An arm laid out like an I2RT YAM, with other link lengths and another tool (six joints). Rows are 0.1 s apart.
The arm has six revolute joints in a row. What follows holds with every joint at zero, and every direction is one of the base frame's. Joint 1 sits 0.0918 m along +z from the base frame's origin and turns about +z. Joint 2 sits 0.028 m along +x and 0.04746 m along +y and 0.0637 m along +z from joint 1 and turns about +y. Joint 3 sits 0.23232 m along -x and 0.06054 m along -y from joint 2 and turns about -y. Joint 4 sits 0.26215 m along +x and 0.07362 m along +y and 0.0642 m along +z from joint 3 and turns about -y. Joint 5 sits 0.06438 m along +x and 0.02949 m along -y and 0.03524 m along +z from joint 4 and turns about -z. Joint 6 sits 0.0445 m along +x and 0.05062 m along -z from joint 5 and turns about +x. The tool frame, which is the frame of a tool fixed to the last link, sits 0.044 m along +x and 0.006 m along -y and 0.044 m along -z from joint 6; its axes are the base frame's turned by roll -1.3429, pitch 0.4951 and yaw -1.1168 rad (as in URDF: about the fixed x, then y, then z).
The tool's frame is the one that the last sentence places.
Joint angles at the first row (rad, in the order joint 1, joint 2, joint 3, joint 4, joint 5, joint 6):
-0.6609, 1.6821, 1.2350, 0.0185, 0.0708, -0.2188
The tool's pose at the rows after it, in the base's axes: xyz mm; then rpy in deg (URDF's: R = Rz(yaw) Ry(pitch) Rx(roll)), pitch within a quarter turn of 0, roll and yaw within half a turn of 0:
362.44 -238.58 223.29 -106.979 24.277 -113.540
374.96 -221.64 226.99 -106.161 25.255 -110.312
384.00 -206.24 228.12 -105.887 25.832 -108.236
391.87 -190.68 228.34 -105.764 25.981 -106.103
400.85 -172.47 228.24 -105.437 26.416 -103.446
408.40 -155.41 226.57 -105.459 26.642 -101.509
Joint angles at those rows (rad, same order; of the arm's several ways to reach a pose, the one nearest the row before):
-0.6064, 1.6783, 1.2541, 0.0071, 0.0650, -0.2051
-0.5621, 1.6779, 1.2652, 0.0040, 0.0517, -0.1898
-0.5221, 1.6779, 1.2693, 0.0014, 0.0528, -0.1776
-0.4820, 1.6772, 1.2690, 0.0021, 0.0551, -0.1734
-0.4366, 1.6783, 1.2690, 0.0063, 0.0532, -0.1650
-0.3931, 1.6833, 1.2690, 0.0097, 0.0605, -0.1577

